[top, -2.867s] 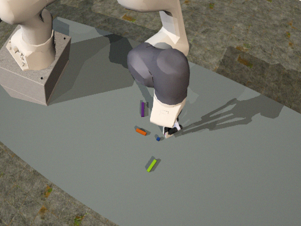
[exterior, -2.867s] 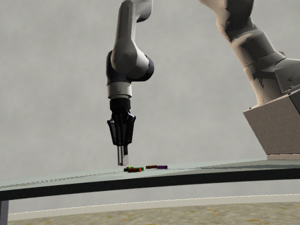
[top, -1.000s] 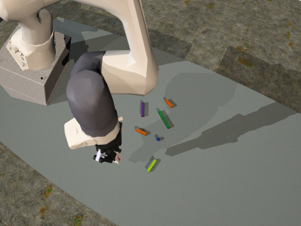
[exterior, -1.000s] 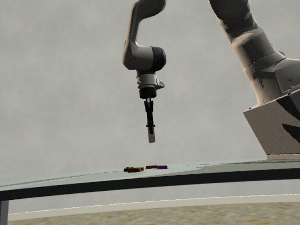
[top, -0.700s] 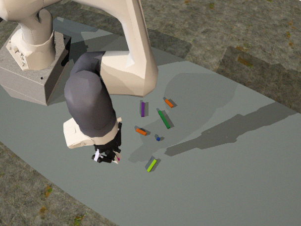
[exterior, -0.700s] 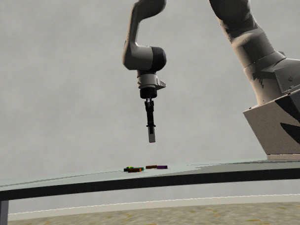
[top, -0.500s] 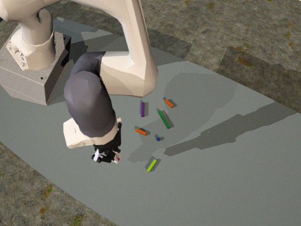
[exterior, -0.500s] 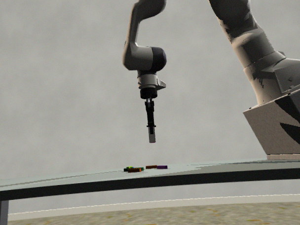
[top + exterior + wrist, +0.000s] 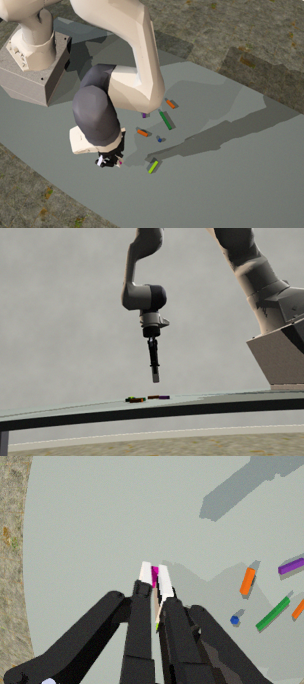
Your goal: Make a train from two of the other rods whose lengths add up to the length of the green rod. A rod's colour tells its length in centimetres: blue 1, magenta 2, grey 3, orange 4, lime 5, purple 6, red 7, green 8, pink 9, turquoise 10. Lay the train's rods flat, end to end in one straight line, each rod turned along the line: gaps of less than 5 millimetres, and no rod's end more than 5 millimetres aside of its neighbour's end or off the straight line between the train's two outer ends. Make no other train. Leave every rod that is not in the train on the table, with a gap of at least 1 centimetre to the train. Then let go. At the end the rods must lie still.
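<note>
Now: the lime rod 100 mm ahead of my hand, 90 mm below it and 60 mm to the left of it. From my hand the other things lie so: magenta rod (30 mm below); purple rod (240 mm to the left, 90 mm below, 60 mm behind); blue rod (160 mm to the left, 90 mm below, 60 mm ahead).
</note>
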